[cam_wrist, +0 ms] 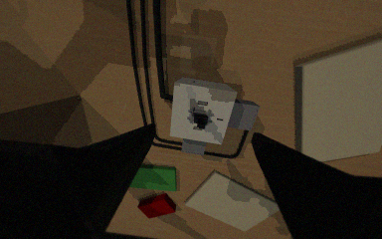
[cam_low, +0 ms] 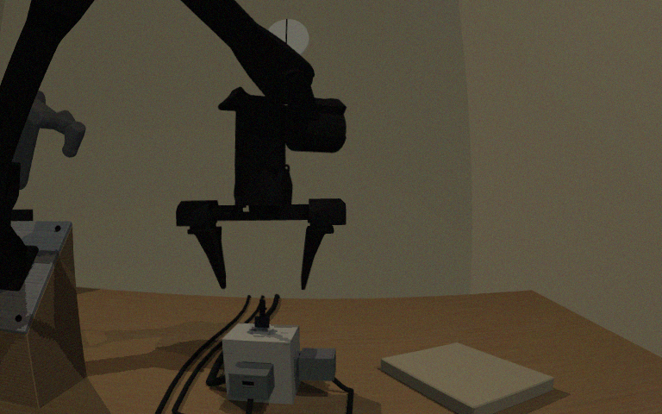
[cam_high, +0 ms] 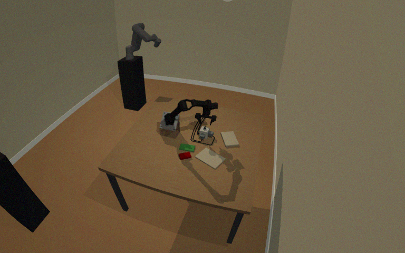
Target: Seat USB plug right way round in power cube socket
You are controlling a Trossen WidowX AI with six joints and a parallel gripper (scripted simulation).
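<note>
My gripper tip is now 3 cm above the USB plug. Round my gripper tip: red block: 8 cm behind, 33 cm to the right, 12 cm below; green block: 10 cm behind, 23 cm to the right, 12 cm below; pale flat book: 24 cm ahead, 1 cm to the left, 12 cm below.
</note>
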